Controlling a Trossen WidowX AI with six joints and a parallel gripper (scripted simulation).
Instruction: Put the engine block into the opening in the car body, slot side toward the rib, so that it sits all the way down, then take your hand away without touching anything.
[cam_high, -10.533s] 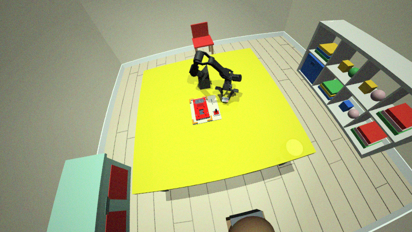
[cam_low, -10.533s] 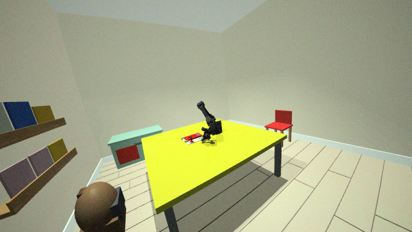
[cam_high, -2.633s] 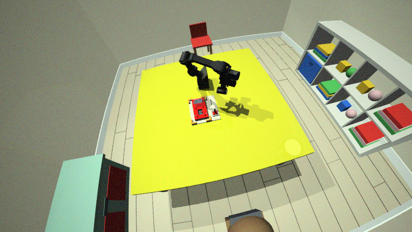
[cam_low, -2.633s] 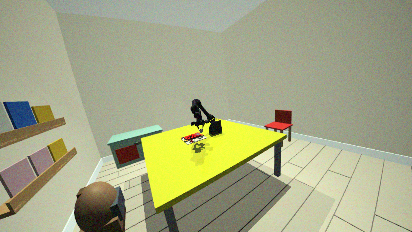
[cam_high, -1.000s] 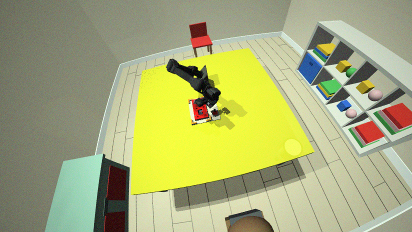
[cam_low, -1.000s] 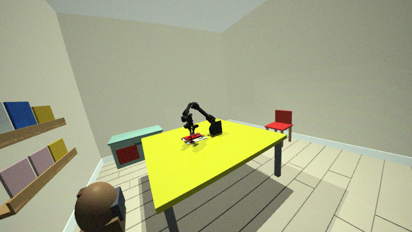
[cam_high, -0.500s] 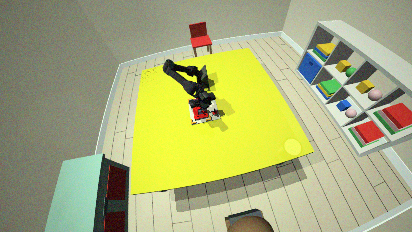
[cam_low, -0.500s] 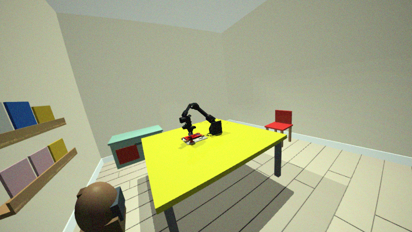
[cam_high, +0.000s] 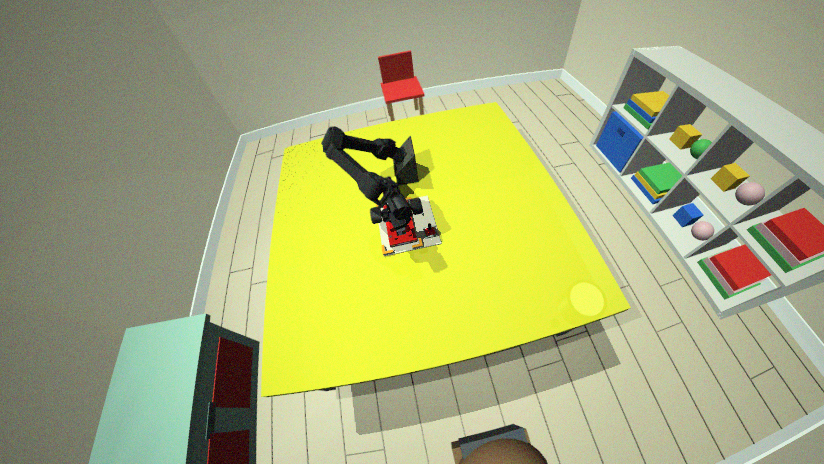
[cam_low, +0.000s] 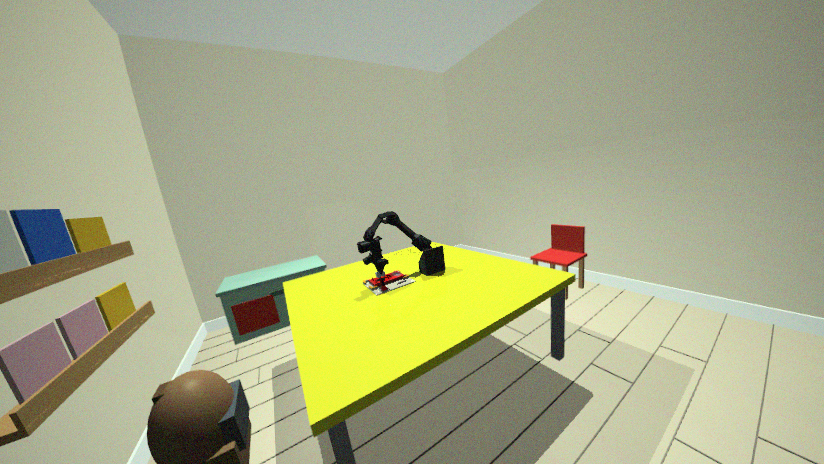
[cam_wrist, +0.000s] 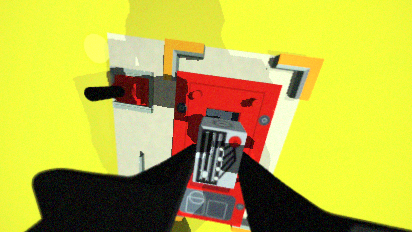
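Now: the engine block 10 mm below my gripper tip.
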